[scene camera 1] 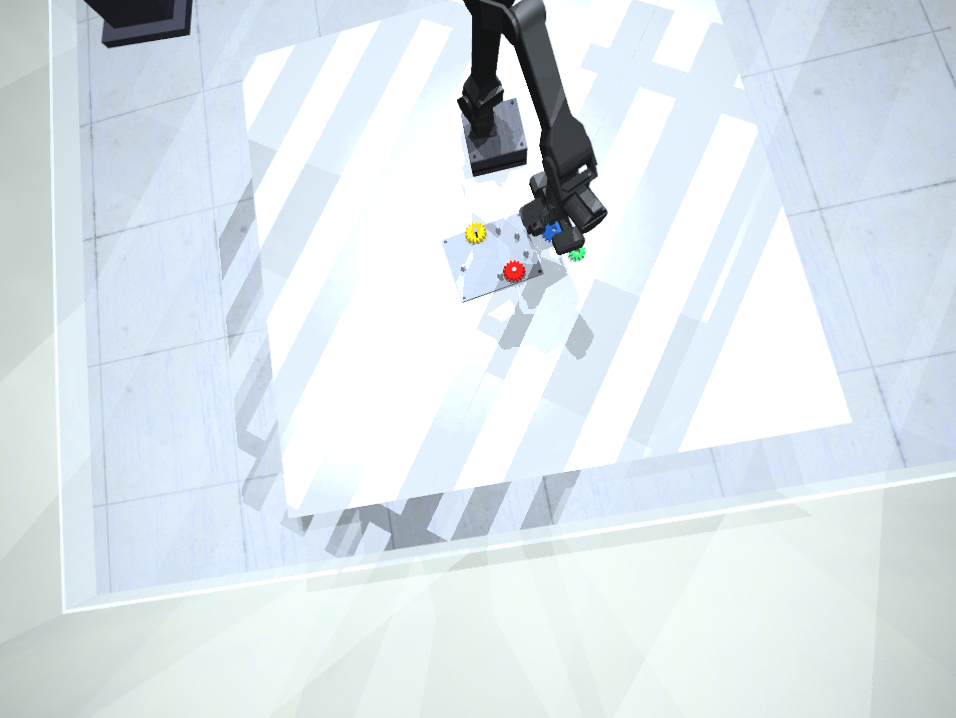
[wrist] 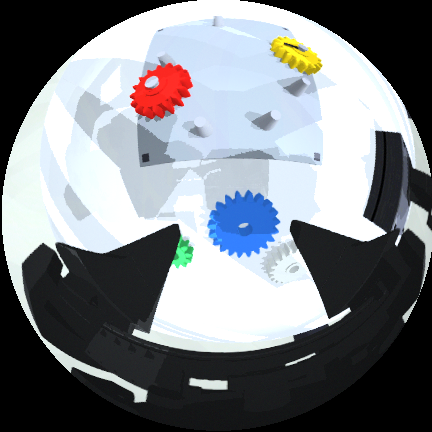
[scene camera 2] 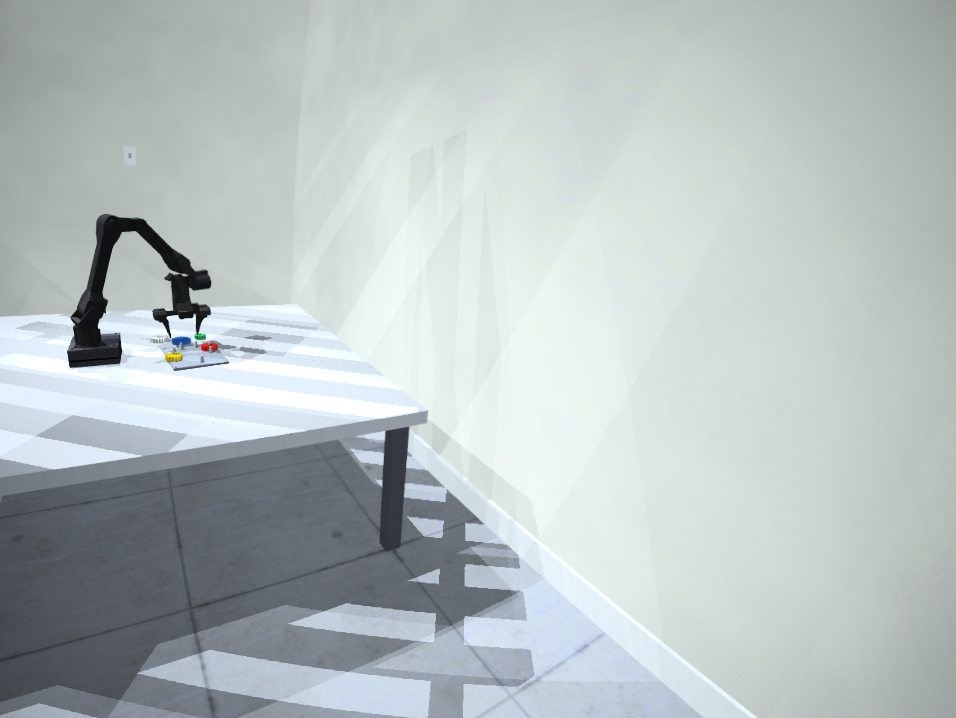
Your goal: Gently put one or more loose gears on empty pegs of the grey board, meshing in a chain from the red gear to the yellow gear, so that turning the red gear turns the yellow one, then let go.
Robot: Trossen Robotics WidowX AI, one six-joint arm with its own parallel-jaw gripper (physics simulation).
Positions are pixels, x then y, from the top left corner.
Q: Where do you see a white gear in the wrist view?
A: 286, 264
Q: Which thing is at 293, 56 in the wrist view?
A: A yellow gear.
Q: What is the gripper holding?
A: Nothing.
